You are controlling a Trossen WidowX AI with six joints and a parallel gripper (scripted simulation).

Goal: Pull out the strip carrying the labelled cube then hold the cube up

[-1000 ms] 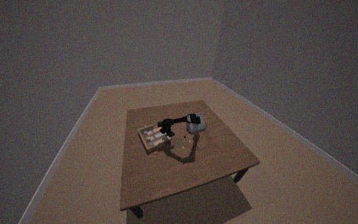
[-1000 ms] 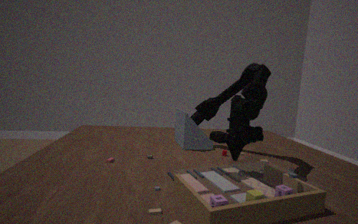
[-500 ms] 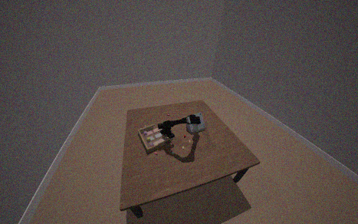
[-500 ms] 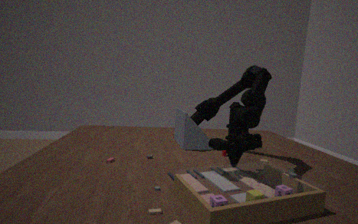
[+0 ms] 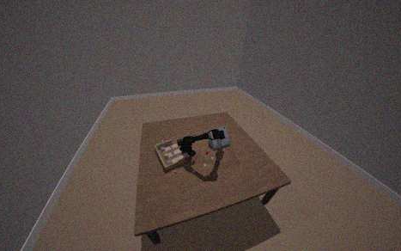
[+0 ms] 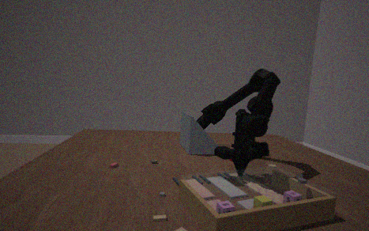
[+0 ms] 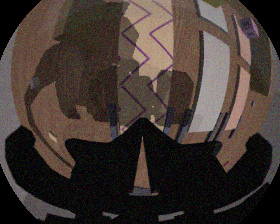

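Right now my gripper tip is 90 mm short of the tan strip and 40 mm to the right of it.
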